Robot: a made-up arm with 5 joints.
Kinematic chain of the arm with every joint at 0, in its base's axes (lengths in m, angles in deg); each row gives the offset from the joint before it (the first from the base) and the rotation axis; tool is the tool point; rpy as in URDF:
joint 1: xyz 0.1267 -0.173 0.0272 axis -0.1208 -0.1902 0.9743
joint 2: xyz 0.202 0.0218 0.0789 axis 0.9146 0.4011 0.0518
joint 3: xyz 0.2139 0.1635 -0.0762 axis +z
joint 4: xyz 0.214 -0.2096 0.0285 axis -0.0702 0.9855 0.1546
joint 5: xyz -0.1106 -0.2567 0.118 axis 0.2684 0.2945 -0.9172
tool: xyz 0.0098 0.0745 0.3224 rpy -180 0 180
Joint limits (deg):
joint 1: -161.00..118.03
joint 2: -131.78..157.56
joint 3: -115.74..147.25
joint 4: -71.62..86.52
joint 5: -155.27..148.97
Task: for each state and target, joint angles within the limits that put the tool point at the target. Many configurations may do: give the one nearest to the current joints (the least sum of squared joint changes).
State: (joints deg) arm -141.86 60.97 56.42 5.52 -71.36
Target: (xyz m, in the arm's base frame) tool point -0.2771 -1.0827 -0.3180
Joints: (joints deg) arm -110.27 84.98 58.75 45.16 -87.43
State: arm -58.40 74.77 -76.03 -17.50 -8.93
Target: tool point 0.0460 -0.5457 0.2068
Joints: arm -55.07 79.77 -60.58 -23.20 -8.95
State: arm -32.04 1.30 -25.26 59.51 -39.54
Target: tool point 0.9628 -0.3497 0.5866
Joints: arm -11.19 -29.21 -4.95 70.59 -46.67
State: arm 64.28 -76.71 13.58 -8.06 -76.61
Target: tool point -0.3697 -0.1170 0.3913
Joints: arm 103.33 -79.64 9.90 9.75 -87.40
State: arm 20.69 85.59 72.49 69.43 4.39
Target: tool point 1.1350 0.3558 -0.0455
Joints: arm 14.85 96.55 30.05 63.06 12.26
